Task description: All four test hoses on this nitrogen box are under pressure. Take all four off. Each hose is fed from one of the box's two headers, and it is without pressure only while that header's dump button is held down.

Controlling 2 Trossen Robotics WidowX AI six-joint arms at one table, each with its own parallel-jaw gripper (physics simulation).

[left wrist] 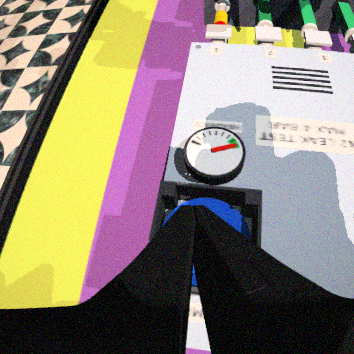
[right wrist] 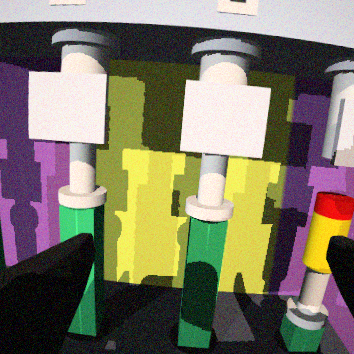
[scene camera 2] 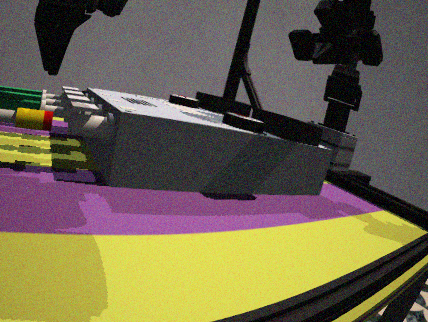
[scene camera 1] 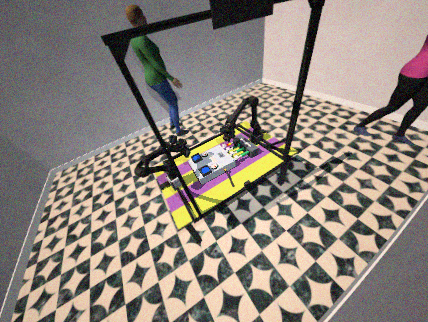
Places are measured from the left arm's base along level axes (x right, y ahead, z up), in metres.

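Where they show: left gripper, between the fingertips: [left wrist: 190, 216] [scene camera 2: 314, 61] [scene camera 1: 190, 149]; right gripper, between the fingertips: [right wrist: 212, 246] [scene camera 2: 49, 72] [scene camera 1: 231, 144]; left arm's base, origin of its link: [scene camera 2: 333, 129] [scene camera 1: 173, 176]; right arm's base, origin of its link: [scene camera 1: 256, 133].
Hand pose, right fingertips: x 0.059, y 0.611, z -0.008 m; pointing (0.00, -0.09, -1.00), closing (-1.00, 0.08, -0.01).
Each offset is from my right fingertips to the top centre of the thing. "spot": to the spot under its first point.
The pale nitrogen box [scene camera 1: 220, 159] [scene camera 2: 215, 160] [left wrist: 235, 75] stands on the striped mat. My left gripper [left wrist: 190, 216] [scene camera 1: 187, 152] is shut and empty, in line with a blue dump button @(dx -0.115, dy -0.339, dz -0.008 m) [left wrist: 220, 212]; contact cannot be told. The needle of the gauge @(spot: dx -0.101, dy -0.261, dz -0.009 m) [left wrist: 215, 155] beside it is in the green. My right gripper [right wrist: 212, 246] is open, one finger each side of the green middle hose @(spot: dx +0.003, dy +0.044, dz -0.039 m) [right wrist: 202, 285]. That hose and the green hose @(spot: dx +0.066, dy +0.002, dz -0.039 m) [right wrist: 80, 220] left of it are plugged in. The yellow-and-red tip @(spot: dx -0.065, dy +0.017, dz -0.040 m) [right wrist: 327, 232] [scene camera 2: 32, 118] of hose 1 is apart from its port @(spot: dx -0.063, dy -0.042, dz -0.027 m) [right wrist: 344, 120]. The fourth hose is outside the right wrist view.
A second gauge @(dx +0.086, dy -0.283, dz -0.010 m) [scene camera 2: 184, 100] is on the box top. The box's white port blocks stand close together above the hoses. A black frame post [scene camera 1: 302, 75] rises beside the table. Two people [scene camera 1: 155, 65] [scene camera 1: 412, 85] are behind it.
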